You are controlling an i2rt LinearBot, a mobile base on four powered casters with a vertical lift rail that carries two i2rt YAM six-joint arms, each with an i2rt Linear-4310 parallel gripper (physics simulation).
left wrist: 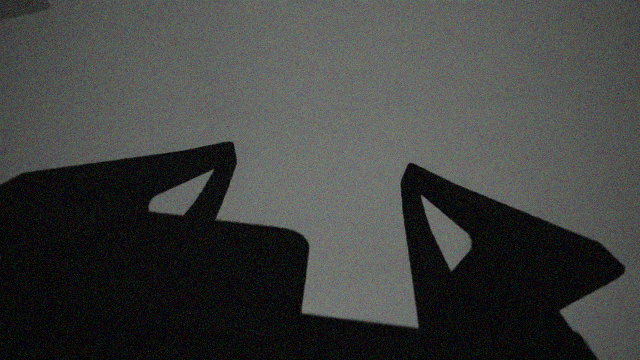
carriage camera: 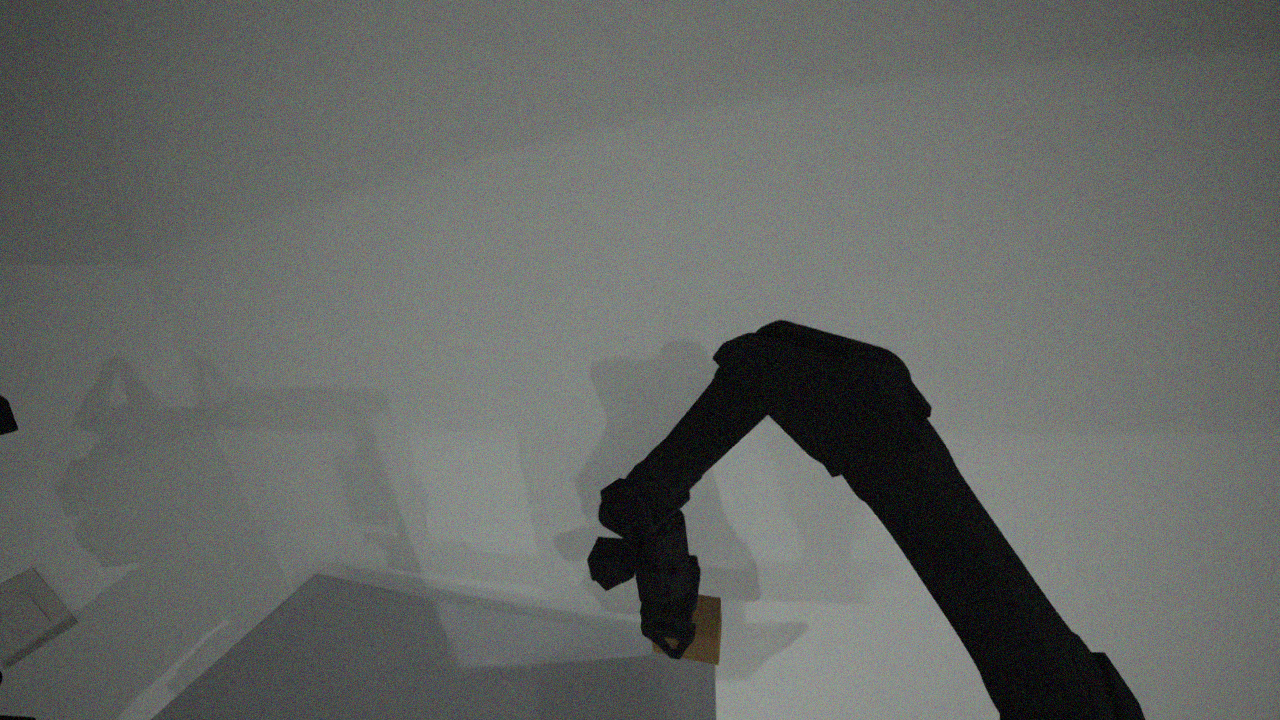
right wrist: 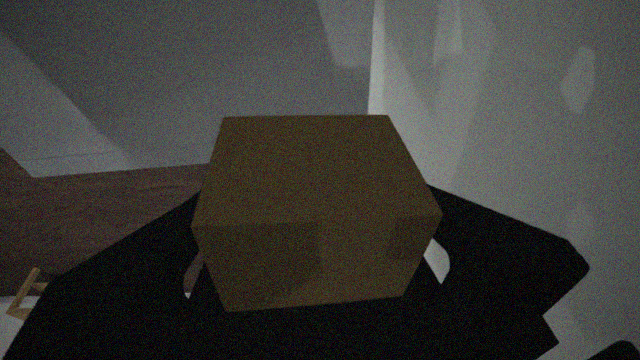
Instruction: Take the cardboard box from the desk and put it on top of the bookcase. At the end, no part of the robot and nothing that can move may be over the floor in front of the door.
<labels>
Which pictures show my right gripper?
The carriage camera view and the right wrist view only.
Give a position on a brown cardboard box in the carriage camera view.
At 705, 648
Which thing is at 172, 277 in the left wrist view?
My left gripper.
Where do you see a brown cardboard box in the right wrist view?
298, 210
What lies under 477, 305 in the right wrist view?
My right gripper.
</labels>
